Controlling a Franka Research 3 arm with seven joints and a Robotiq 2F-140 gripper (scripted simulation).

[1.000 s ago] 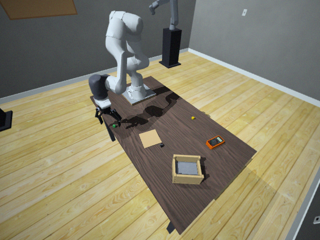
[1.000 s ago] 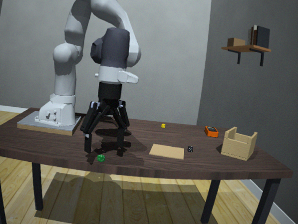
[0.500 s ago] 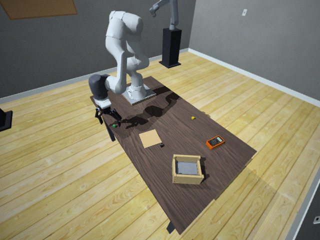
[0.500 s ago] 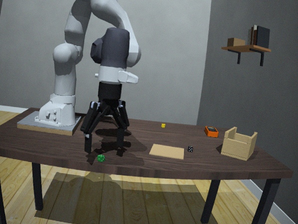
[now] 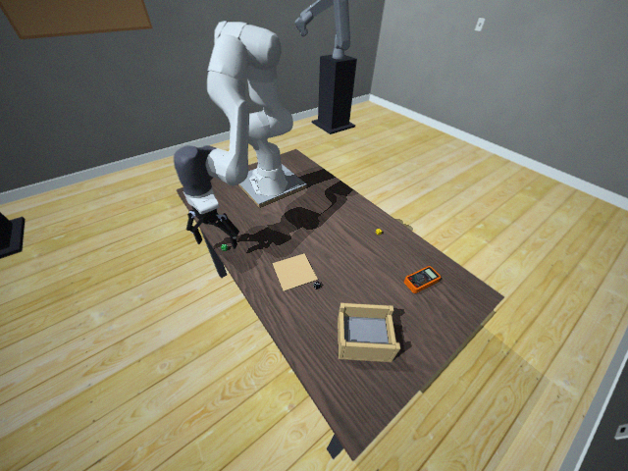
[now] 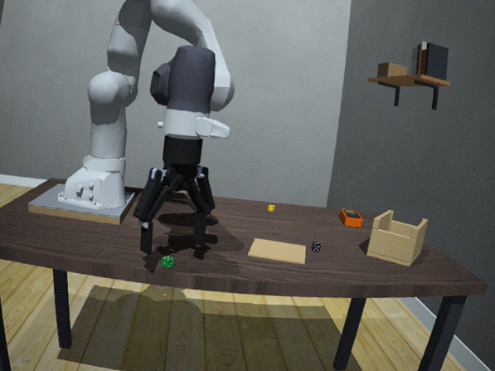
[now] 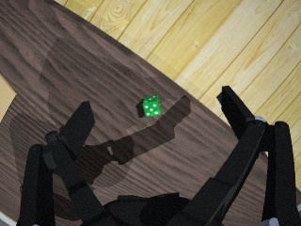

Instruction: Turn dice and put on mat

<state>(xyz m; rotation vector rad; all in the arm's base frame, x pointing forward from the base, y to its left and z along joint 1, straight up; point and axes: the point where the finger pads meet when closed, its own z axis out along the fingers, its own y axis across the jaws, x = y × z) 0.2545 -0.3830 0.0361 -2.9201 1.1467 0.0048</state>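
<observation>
Right now my hand is 50 mm above the green die, 20 mm to the right of it and 10 mm past it. Also, from my hand: black die 360 mm ahead, 240 mm to the left, 50 mm below; then tan mat 250 mm ahead, 210 mm to the left, 60 mm below; then wooden box 610 mm ahead, 250 mm to the left, 10 mm below.
</observation>
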